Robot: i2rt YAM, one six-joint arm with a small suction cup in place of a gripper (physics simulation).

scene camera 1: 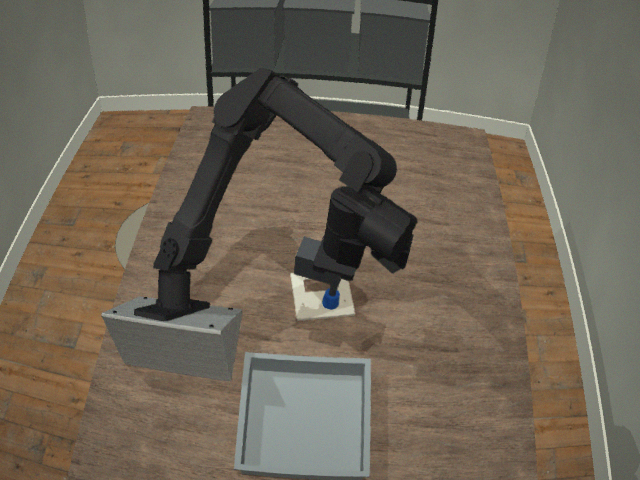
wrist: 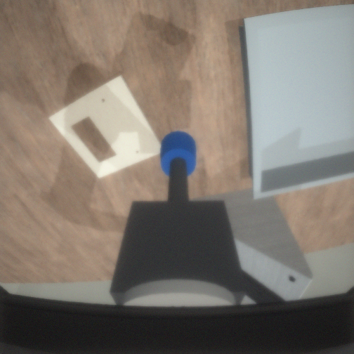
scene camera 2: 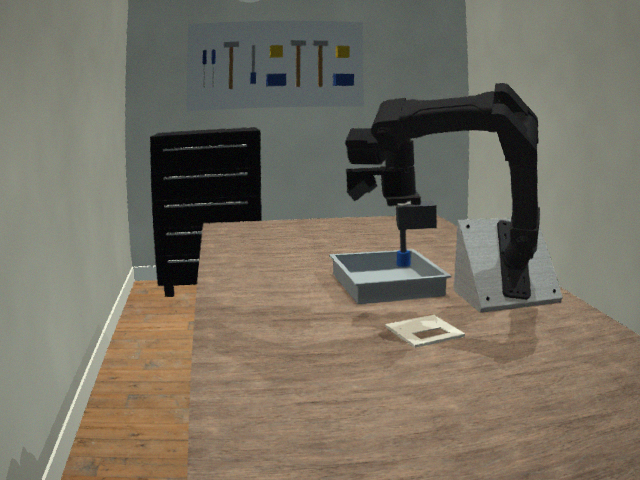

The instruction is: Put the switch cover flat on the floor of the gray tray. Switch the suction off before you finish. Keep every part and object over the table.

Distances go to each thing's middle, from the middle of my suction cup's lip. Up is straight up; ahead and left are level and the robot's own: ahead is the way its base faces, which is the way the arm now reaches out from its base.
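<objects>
The switch cover (scene camera 1: 313,308) is 120 mm below my suction cup, and it is also 100 mm to the left of my suction cup and 30 mm behind it. The gray tray (scene camera 1: 294,410), again counted from my suction cup, is 210 mm to the right and 90 mm below.
</objects>
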